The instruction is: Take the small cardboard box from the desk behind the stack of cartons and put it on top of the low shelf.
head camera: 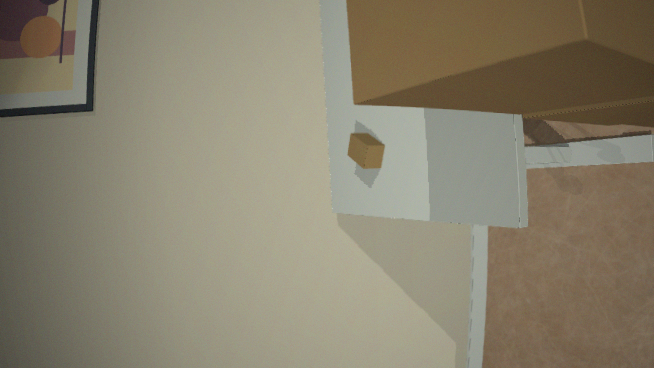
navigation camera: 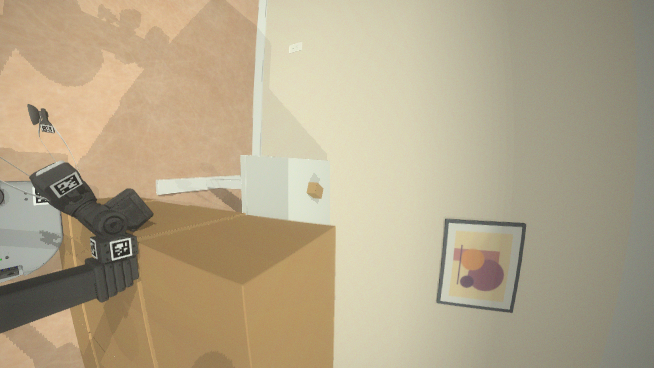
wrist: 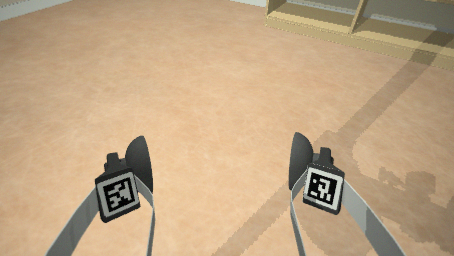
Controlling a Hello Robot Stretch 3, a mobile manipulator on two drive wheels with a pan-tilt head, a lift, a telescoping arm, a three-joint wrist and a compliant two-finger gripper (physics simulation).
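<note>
The small cardboard box sits on the white desk close to the wall, beyond the stack of cartons. The large brown cartons hide part of the desk. My gripper is open and empty, with its fingers wide apart above the floor. In the navigation camera view it is at the left, on the near side of the cartons and away from the small box; part of it is cut off there. A light wooden shelf unit shows its lower part at the top right of the wrist view; its top is out of view.
My wrist and arm show in front of the cartons. My grey base is at the left edge. A white desk leg bar runs low by the floor. A framed picture hangs on the wall.
</note>
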